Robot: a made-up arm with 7 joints.
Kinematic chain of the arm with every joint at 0, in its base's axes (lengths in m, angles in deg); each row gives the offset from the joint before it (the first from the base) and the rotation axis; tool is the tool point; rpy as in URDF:
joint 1: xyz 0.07 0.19 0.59 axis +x
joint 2: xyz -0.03 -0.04 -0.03 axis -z
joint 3: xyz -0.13 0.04 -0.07 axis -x
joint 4: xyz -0.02 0.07 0 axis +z
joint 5: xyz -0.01 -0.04 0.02 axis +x
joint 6: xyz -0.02 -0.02 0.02 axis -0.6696 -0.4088 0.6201
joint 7: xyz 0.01 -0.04 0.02 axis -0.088 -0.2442 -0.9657
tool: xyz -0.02 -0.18 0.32 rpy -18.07 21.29 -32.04
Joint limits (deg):
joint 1: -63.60..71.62
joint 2: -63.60..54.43
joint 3: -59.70..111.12
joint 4: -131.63..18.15
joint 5: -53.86..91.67
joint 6: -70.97..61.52
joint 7: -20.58..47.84
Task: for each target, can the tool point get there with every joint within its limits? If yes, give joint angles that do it. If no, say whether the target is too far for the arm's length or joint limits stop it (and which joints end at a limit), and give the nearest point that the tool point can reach.
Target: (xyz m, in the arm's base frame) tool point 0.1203 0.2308 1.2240
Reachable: no: joint limits stop it (at a limit: joint 1, joint 2) | nearest point 0.1116 0.2370 1.1714 | short by 0.054 m
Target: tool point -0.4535 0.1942 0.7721
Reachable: yes | joints -9.21 -6.47 40.25 -29.42 32.17 0.70 36.83
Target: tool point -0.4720 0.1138 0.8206
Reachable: yes | joints 5.32 -12.44 -27.49 -71.57 33.28 46.73 34.92
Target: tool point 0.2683 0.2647 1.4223
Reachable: no: too far | nearest point 0.1834 0.2785 1.1576 | short by 0.278 m
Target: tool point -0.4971 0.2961 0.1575
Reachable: yes | joints 9.26 -7.47 94.04 -109.29 67.58 48.07 5.18
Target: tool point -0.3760 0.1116 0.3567
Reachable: yes | joints 11.53 42.74 -34.30 5.35 29.13 -36.65 20.76
